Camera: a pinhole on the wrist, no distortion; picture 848 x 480 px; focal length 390.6 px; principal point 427.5 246.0 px. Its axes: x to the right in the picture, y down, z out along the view. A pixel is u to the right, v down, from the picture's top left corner.
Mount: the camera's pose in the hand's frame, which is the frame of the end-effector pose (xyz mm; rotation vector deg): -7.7 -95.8 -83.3 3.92 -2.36 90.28
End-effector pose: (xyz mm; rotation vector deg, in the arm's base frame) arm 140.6 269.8 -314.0 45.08 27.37 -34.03
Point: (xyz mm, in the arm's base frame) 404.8 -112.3 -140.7
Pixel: 560 89
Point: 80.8 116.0 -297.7
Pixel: 414 249
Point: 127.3 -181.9 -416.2
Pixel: 230 49
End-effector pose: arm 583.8 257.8 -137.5 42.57 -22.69 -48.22
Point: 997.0 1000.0 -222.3
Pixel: behind the camera
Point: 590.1 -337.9 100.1
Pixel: outside the picture
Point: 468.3 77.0 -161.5
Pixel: 342 113
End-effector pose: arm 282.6 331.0 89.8 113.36 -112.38 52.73
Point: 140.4 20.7 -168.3
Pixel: 783 121
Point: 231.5 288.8 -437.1
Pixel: 696 452
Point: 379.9 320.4 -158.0
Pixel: 549 419
